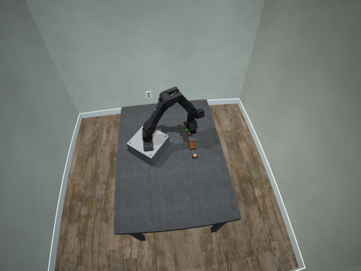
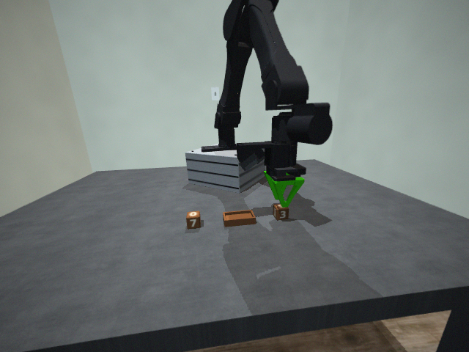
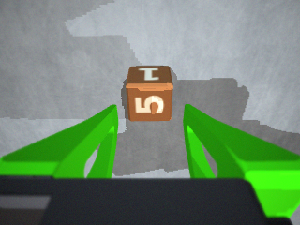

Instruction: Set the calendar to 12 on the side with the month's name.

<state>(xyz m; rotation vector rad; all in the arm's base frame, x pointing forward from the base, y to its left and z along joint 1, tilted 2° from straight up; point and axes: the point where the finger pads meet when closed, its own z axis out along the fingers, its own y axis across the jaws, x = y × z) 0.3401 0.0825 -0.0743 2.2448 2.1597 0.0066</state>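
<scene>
Right now my hand is 110 mm to the left of the brown tray and 40 mm above it.
</scene>
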